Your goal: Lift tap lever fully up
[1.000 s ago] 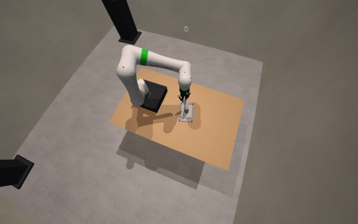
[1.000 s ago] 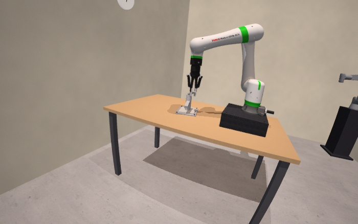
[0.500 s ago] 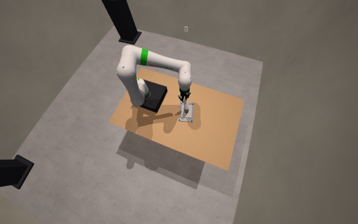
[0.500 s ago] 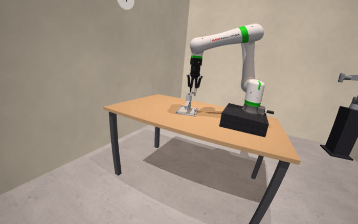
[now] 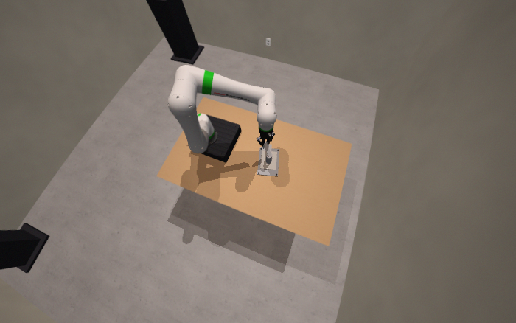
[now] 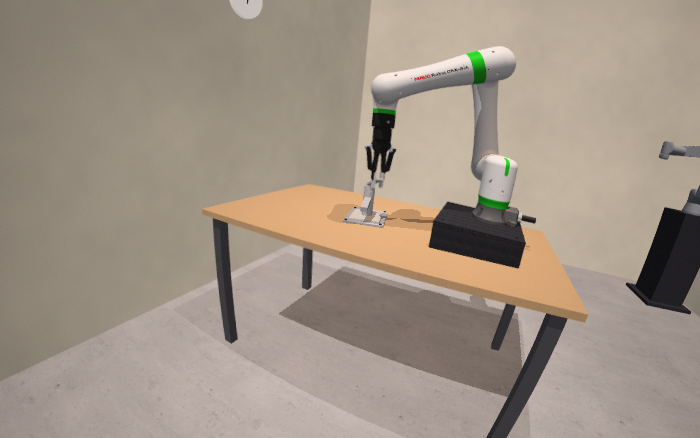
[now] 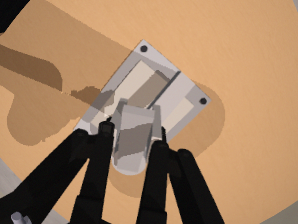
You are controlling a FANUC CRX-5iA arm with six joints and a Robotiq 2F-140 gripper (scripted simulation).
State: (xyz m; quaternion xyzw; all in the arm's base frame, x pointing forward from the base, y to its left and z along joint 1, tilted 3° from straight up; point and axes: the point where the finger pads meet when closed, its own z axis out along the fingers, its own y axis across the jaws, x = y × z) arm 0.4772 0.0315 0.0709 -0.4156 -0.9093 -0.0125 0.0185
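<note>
The tap lever is 2 cm ahead of my hand, 2 cm to the right of it and 1 cm below it.
</note>
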